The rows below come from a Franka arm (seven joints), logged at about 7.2 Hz.
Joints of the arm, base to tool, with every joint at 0 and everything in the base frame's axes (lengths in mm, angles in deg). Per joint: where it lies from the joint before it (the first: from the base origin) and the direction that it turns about. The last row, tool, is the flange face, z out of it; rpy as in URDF.
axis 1: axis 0 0 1 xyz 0 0 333
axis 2: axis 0 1 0 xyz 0 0 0
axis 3: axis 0 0 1 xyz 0 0 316
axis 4: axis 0 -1 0 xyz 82.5 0 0
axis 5: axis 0 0 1 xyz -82.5 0 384
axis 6: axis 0 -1 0 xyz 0 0 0
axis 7: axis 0 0 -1 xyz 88 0 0
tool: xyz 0 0 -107 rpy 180 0 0
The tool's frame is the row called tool.
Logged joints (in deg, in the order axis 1, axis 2, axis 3, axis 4, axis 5, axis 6, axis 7), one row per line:
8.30 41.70 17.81 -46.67 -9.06 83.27 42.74
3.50 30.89 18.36 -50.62 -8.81 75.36 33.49
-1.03 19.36 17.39 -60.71 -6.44 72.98 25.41
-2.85 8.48 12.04 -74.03 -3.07 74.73 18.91
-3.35 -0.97 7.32 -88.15 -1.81 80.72 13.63
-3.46 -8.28 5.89 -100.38 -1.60 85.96 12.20
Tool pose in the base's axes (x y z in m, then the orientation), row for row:
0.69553 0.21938 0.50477 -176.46 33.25 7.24
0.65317 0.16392 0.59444 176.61 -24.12 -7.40
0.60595 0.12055 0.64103 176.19 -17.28 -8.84
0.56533 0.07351 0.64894 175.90 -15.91 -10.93
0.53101 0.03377 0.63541 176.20 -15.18 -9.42
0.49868 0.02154 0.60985 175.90 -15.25 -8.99
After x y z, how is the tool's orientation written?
As a rotation vector, in degrees.
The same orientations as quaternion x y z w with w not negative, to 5 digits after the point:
-0.98191 0.18502 0.04029 0.00252
0.98985 -0.13519 -0.04148 0.01394
0.99370 -0.09746 -0.04986 0.02394
0.99368 -0.08988 -0.06174 0.02656
0.99458 -0.08569 -0.05317 0.02528
0.99458 -0.08623 -0.05083 0.02802

